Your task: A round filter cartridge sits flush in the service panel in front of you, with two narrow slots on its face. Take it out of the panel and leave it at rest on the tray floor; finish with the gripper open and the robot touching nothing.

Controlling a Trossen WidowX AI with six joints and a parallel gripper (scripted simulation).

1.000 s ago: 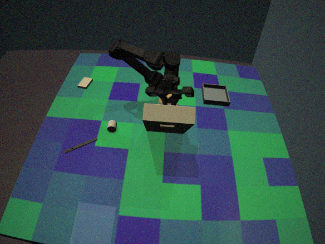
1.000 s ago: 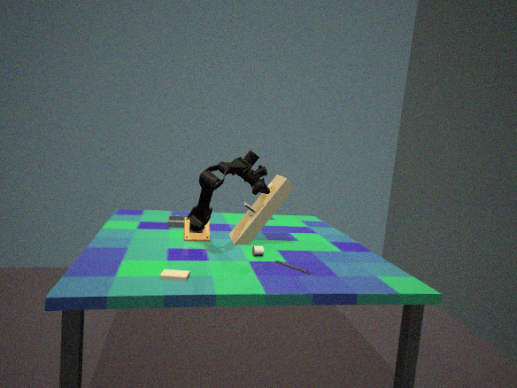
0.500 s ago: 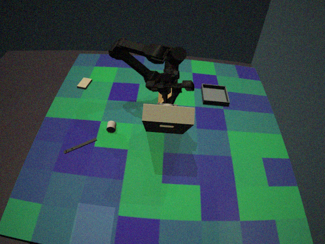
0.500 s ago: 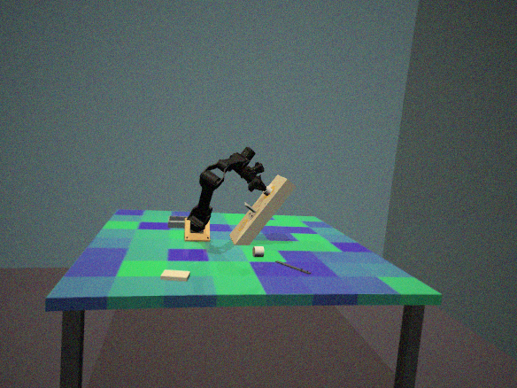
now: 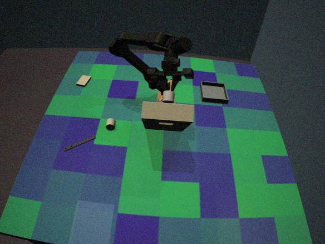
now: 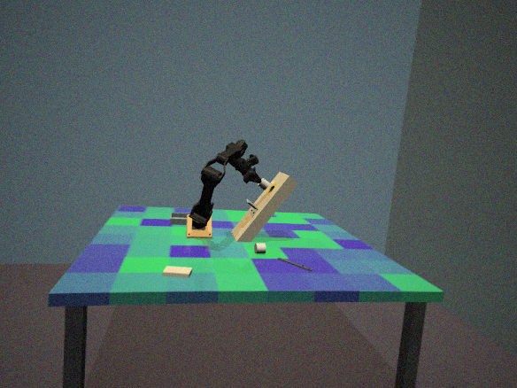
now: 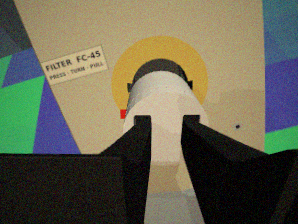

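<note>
My gripper tip is now 2 cm short of the beige service panel and 11 cm above it. Also, from my gripper tip: flat beige block 39 cm behind, 50 cm to the right, 27 cm below; then beige round filter cartridge 1 cm ahead, 1 cm below; then dark-walled tray 36 cm behind, 28 cm to the left, 27 cm below.
</note>
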